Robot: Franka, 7 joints.
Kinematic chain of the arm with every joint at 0, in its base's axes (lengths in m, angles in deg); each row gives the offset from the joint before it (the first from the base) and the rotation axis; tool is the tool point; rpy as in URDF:
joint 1: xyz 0 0 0.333 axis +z
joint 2: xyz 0 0 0 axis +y
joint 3: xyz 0 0 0.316 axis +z
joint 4: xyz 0.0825 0 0 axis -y
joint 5: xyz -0.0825 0 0.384 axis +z
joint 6: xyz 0 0 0 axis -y
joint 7: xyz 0.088 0 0 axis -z
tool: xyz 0 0 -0.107 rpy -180 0 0
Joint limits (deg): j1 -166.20..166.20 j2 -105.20..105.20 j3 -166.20..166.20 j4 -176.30..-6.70 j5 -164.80..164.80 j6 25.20..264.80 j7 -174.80..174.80
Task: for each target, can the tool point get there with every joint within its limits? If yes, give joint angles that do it. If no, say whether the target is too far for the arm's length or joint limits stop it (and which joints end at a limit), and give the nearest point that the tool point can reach.
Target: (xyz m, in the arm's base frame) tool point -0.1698 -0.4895 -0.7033
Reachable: no: too far | nearest point -0.1380 -0.3979 -0.3426 | short by 0.374 m
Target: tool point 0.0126 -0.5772 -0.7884
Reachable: no: too far | nearest point 0.0096 -0.4390 -0.3374 | short by 0.472 m
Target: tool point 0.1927 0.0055 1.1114
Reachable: yes | joints -118.61 6.36 109.44 -29.70 100.33 81.53 -81.17
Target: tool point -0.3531 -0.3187 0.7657
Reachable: yes | joints -25.42 0.06 -114.96 -105.13 -8.53 245.24 -44.38
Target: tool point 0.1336 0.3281 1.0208
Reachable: yes | joints -27.46 -30.61 57.99 -57.62 -63.57 96.63 113.28
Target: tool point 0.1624 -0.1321 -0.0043
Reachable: yes | joints -18.08 41.80 -12.12 -154.17 31.27 137.17 82.82
